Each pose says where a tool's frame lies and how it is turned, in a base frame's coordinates. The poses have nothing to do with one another.
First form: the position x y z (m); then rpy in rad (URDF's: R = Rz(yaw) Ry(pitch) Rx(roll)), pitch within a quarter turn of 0, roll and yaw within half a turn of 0.
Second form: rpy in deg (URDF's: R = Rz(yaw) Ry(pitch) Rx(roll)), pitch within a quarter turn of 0, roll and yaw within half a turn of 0; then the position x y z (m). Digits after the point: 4 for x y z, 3 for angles.
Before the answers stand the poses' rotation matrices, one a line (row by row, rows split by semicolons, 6 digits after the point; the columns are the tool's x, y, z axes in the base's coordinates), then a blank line. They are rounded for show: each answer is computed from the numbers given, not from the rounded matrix.
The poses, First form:
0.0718 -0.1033 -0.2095 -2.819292 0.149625 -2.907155
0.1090 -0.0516 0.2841 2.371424 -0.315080 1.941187
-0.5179 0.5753 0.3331 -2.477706 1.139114 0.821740
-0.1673 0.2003 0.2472 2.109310 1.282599 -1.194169
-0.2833 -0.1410 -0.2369 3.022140 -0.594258 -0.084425
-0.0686 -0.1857 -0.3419 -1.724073 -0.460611 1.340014
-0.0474 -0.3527 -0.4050 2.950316 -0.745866 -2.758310
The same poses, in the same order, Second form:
-0.961778 -0.174410 0.211104; -0.229701 0.933531 -0.275240; -0.149067 -0.313211 -0.937912
-0.344160 0.747219 0.568522; 0.886296 0.058694 0.459385; 0.309893 0.661981 -0.682457
0.284908 0.195690 -0.938367; 0.306407 -0.946171 -0.104286; -0.908263 -0.257810 -0.329533
0.104534 -0.174202 -0.979146; -0.264303 -0.954001 0.141511; -0.958758 0.243999 -0.145767
0.825613 -0.150208 0.543875; -0.069868 -0.983711 -0.165621; 0.559894 0.098739 -0.822660
0.204900 0.249111 -0.946551; 0.872032 0.392715 0.292123; 0.444496 -0.885279 -0.136765
-0.681207 -0.247496 -0.688987; -0.274679 0.958774 -0.072830; 0.678608 0.139638 -0.721105

-161.534 8.573 -166.568 0.0718 -0.1033 -0.2095
135.873 -18.053 111.222 0.1090 -0.0516 0.2841
-141.962 65.266 47.082 -0.5179 0.5753 0.3331
120.855 73.488 -68.421 -0.1673 0.2003 0.2472
173.156 -34.048 -4.837 -0.2833 -0.1410 -0.2369
-98.782 -26.391 76.777 -0.0686 -0.1857 -0.3419
169.041 -42.735 -158.040 -0.0474 -0.3527 -0.4050

